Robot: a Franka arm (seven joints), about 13 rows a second.
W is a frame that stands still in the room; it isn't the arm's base.
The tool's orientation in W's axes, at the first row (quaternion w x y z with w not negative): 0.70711 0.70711 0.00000 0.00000
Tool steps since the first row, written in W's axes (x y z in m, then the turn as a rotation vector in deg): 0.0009 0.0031 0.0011 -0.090 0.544 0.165; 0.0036 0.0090 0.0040 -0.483 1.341 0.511; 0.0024 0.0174 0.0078 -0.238 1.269 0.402; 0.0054 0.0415 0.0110 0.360 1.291 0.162; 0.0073 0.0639 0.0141 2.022 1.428 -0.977
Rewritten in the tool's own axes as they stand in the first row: 0.0009 0.0011 -0.0031 -0.090 0.165 -0.544; 0.0036 0.0040 -0.0090 -0.483 0.511 -1.341; 0.0024 0.0078 -0.0174 -0.238 0.402 -1.269; 0.0054 0.0110 -0.0415 0.360 0.162 -1.291; 0.0073 0.0141 -0.0639 2.022 -0.977 -1.428
